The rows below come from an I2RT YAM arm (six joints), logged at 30 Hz.
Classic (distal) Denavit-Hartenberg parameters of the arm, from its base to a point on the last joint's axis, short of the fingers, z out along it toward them. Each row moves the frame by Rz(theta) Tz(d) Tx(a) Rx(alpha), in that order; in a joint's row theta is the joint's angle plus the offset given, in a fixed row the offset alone. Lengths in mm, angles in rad.
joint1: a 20; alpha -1.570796; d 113.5; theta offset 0
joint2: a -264; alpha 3.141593; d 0; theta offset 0
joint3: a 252.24; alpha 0; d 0; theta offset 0.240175
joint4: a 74; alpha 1.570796; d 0; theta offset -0.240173
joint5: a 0; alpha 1.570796; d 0; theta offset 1.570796
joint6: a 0; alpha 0; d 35.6; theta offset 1.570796
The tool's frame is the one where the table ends.
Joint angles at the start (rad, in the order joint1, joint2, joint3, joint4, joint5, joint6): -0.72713, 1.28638, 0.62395, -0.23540, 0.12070, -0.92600
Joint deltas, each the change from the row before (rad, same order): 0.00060, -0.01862, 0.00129, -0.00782, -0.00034, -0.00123; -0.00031, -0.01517, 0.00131, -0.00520, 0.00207, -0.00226; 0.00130, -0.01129, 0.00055, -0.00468, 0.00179, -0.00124; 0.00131, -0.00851, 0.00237, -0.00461, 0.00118, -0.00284; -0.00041, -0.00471, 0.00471, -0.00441, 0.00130, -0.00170; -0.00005, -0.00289, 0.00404, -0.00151, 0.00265, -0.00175; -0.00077, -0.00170, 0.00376, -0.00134, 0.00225, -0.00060; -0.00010, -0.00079, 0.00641, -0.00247, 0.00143, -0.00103; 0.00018, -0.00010, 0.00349, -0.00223, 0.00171, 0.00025; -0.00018, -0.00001, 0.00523, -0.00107, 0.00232, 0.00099; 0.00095, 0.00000, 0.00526, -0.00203, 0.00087, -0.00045
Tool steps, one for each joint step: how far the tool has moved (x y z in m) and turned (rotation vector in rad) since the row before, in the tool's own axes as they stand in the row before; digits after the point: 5 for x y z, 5 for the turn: -0.00044, -0.00117, -0.00416, 0.00921, -0.00781, -0.00024; -0.00025, -0.00127, -0.00340, 0.01030, -0.00488, -0.00066; -0.00034, -0.00055, -0.00252, 0.00636, -0.00356, -0.00135; -0.00061, -0.00080, -0.00215, 0.00529, -0.00352, -0.00305; -0.00060, -0.00138, -0.00157, 0.00490, -0.00167, -0.00076; -0.00064, -0.00128, -0.00111, 0.00592, -0.00102, -0.00102; -0.00043, -0.00121, -0.00080, 0.00487, -0.00015, 0.00051; -0.00097, -0.00166, -0.00095, 0.00466, -0.00156, -0.00033; -0.00048, -0.00078, -0.00045, 0.00204, 0.00048, 0.00030; -0.00078, -0.00142, -0.00064, 0.00476, -0.00047, 0.00169; -0.00098, -0.00115, -0.00067, 0.00279, -0.00176, -0.00070
